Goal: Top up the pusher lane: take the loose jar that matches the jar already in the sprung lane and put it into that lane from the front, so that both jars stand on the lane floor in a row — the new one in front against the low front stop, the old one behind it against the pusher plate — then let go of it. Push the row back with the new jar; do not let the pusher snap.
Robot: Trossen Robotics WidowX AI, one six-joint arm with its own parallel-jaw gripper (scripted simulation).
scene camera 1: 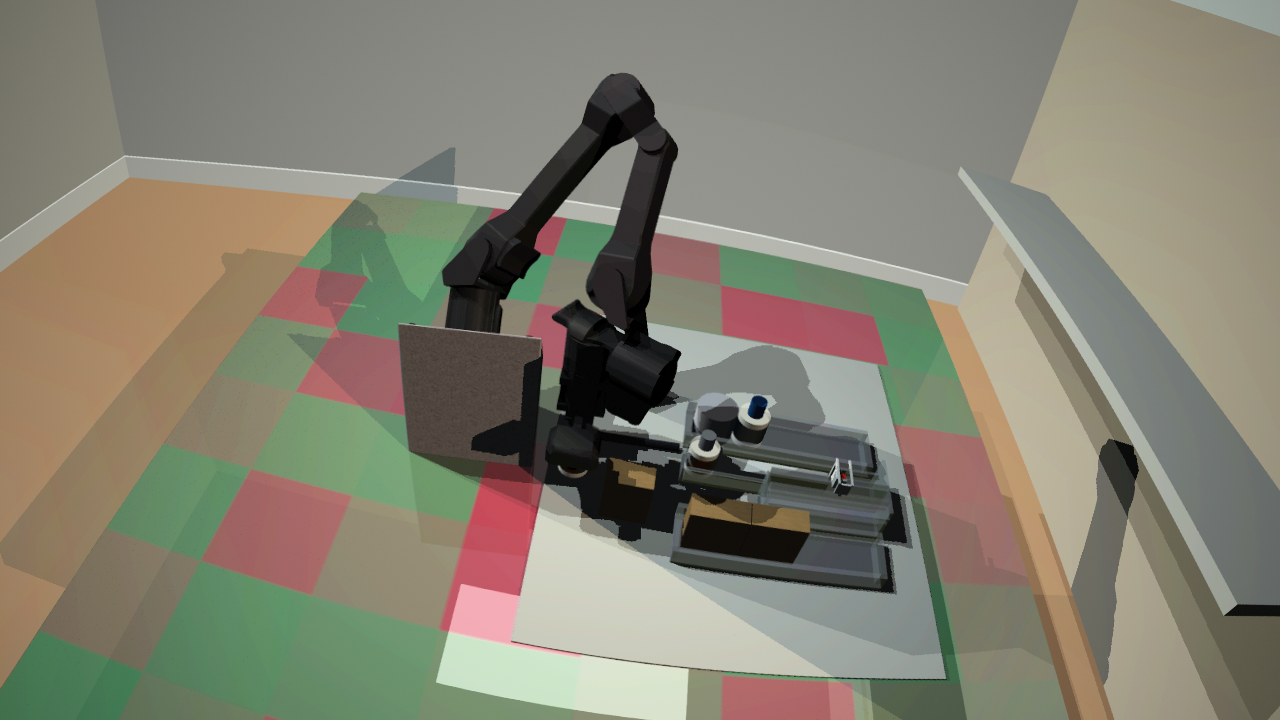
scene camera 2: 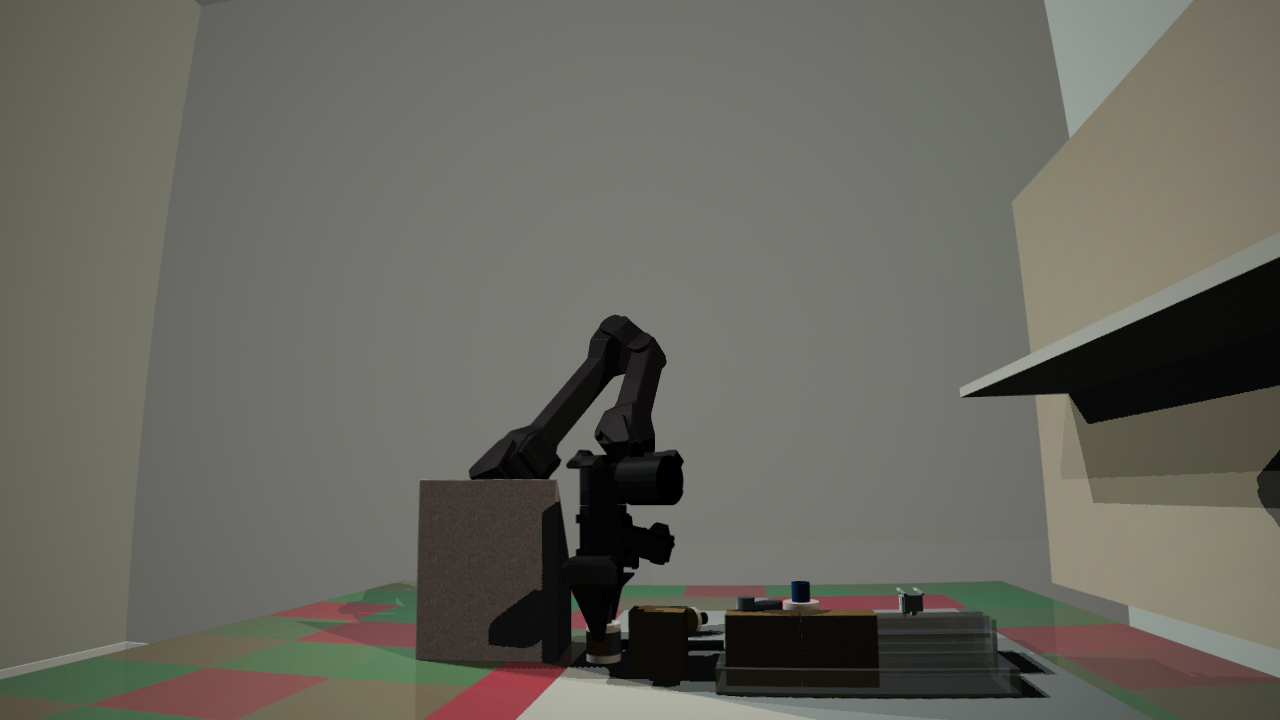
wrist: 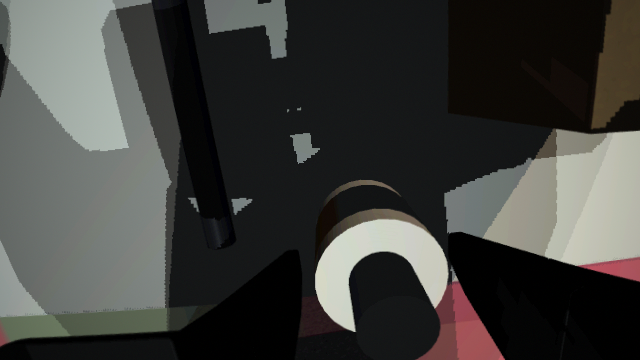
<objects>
gripper: scene camera 1 575, 453; scene camera 2; wrist
brown box: scene camera 1; scene camera 2; wrist 567, 72
same spot on brown box: (scene camera 2: 658, 635) = (scene camera 1: 628, 498)
same spot on gripper: (wrist: 522, 298) = (scene camera 2: 608, 610)
</objects>
